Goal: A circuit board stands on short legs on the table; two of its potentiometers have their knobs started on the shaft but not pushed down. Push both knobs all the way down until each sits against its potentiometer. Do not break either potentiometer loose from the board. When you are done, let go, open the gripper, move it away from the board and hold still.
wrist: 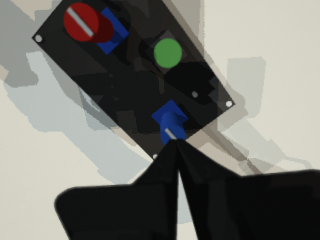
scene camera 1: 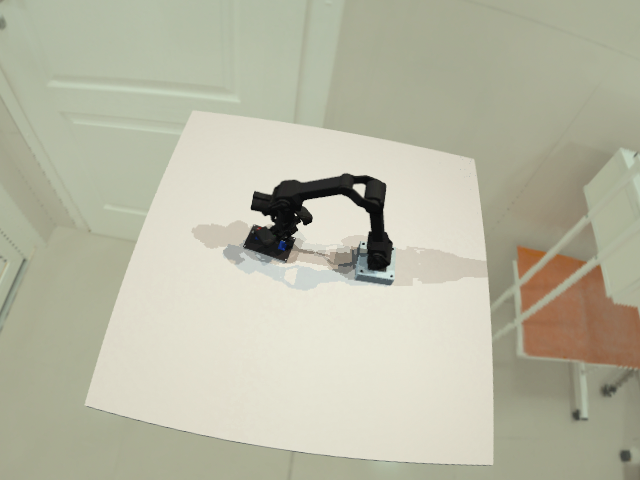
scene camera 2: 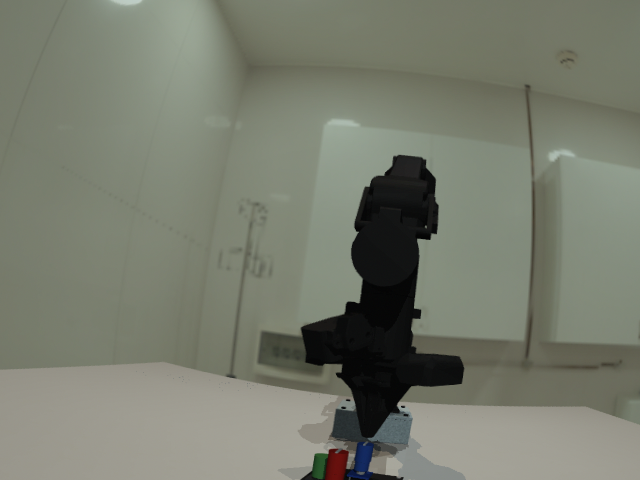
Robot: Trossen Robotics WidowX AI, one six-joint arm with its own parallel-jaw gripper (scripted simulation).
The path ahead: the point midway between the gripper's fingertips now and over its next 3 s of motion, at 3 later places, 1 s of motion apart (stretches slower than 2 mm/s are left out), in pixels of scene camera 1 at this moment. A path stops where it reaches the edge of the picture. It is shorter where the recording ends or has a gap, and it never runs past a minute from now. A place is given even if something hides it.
My gripper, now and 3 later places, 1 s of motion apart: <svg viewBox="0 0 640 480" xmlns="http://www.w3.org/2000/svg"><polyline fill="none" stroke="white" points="283,240 274,237 264,227 259,224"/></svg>
